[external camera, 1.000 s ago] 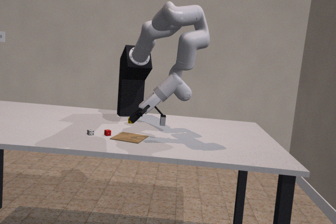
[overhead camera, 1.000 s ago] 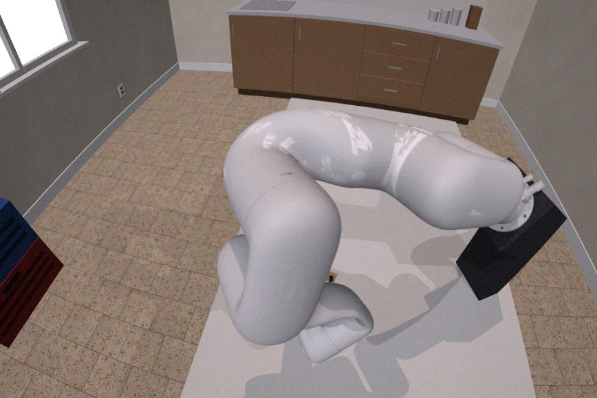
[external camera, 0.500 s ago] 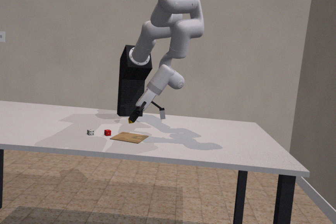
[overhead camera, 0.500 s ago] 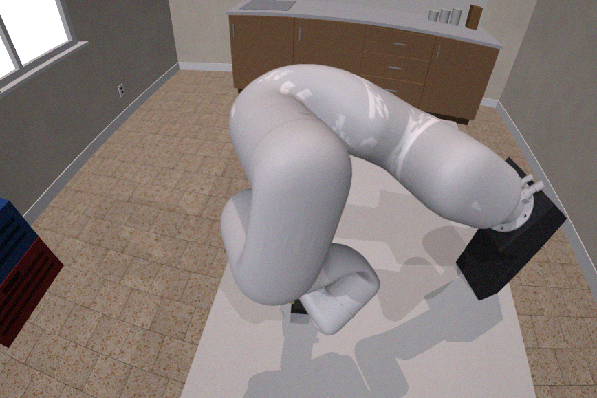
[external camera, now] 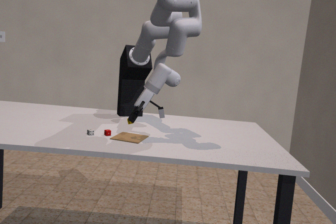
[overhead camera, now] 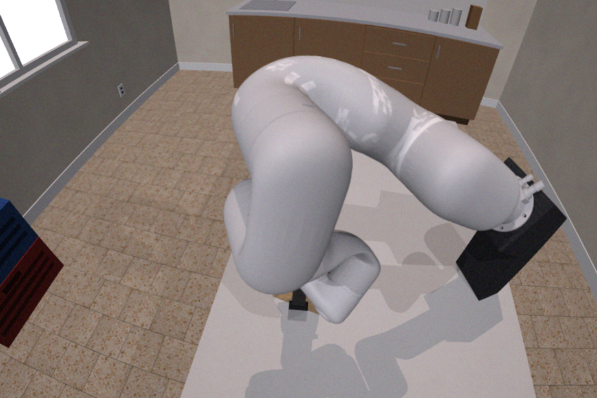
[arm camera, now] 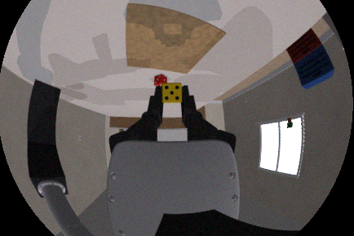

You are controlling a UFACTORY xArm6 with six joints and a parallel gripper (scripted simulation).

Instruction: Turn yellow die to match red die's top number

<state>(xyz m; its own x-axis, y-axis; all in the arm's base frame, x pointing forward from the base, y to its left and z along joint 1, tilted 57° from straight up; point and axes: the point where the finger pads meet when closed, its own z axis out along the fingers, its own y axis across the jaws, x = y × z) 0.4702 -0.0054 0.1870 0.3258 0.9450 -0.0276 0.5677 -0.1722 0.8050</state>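
Now: hand 10 cm above the mat, 1 cm to the left of it and 1 cm past it. Round my hand: red die (12 cm to the right, 9 cm below, 1 cm behind); then white die (20 cm to the right, 9 cm below, 1 cm ahead); then yellow die (2 cm below, 1 cm to the right).
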